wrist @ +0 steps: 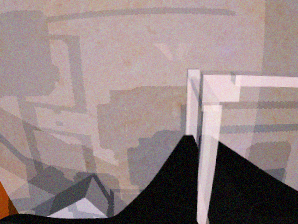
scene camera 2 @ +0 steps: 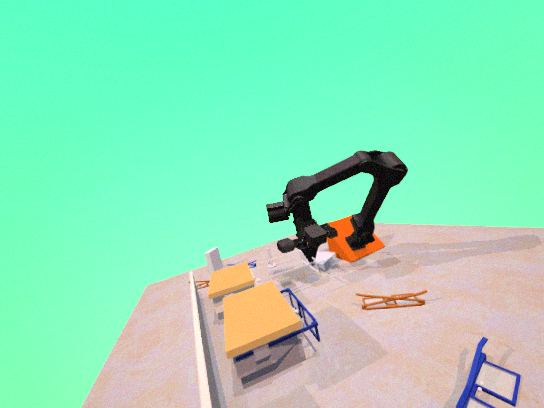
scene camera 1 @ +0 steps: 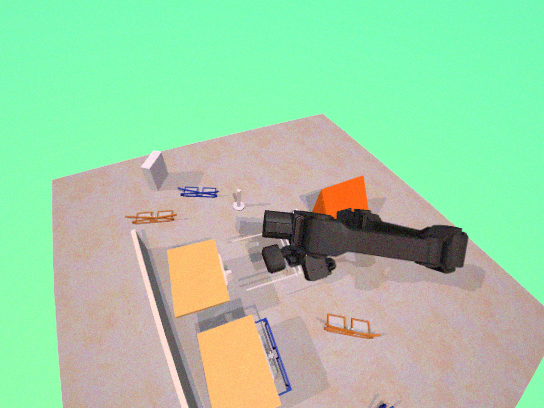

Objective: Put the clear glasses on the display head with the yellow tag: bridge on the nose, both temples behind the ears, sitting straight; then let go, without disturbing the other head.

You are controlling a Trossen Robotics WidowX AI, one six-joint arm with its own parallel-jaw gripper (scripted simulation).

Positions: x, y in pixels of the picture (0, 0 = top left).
Labels:
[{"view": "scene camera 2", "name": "gripper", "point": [313, 265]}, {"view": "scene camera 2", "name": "display head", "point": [225, 282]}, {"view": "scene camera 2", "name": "display head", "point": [253, 318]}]

